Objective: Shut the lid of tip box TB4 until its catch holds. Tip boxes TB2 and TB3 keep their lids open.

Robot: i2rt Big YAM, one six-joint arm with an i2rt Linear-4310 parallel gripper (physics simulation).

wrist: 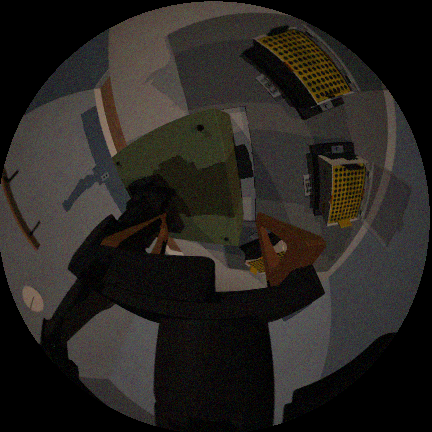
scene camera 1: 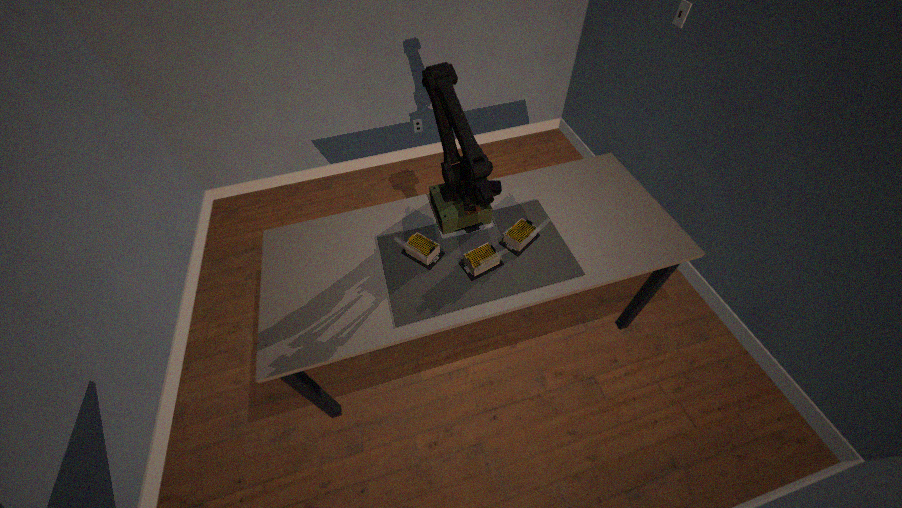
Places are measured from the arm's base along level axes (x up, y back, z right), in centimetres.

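Pixels of known places: gripper, fingertip midpoint: (wrist: pixel 212 216) (scene camera 1: pixel 468 204); arm's base, origin of the base link: (wrist: pixel 157 204) (scene camera 1: pixel 454 193).
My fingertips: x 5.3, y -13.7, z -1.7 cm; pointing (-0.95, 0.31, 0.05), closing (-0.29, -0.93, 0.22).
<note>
For each thing: its top centre in the pictures, then the offset to it from my fingertips. Level surfaces: height alone.
- right box, middle of its top: (scene camera 1: pixel 521 228) dz -18.7, dx -6.5, dy -14.4 cm
- middle box, middle of its top: (wrist: pixel 352 201) (scene camera 1: pixel 481 253) dz +1.5, dx -6.5, dy -21.5 cm
- left box, middle of its top: (wrist: pixel 269 268) (scene camera 1: pixel 421 242) dz +23.1, dx -6.5, dy -8.5 cm
- grey mat, its level: dx -13.9 cm
- pale table, its level: dx -14.2 cm
Three tip boxes with yellow racks stand on the grey mat. All three have clear lids that look open. The right box (scene camera 1: pixel 520 234) (wrist: pixel 305 65) carries a label that looks like TB3. The middle box (scene camera 1: pixel 481 259) (wrist: pixel 346 192) and the left box (scene camera 1: pixel 421 248) have labels I cannot read, so I cannot tell which is TB4. Part of the left box also shows in the wrist view (wrist: pixel 256 264), behind a finger. My gripper (wrist: pixel 212 216) is open and empty, above the area by the robot base; in the scene view its dark body hides much of the fingers.
The green robot base (scene camera 1: pixel 463 219) (wrist: pixel 200 150) stands at the back edge of the grey mat (scene camera 1: pixel 429 302) (wrist: pixel 210 75). The mat lies on a pale table (scene camera 1: pixel 618 214). Walls stand behind the table and to its right. The arm's upper links rise above the base.
</note>
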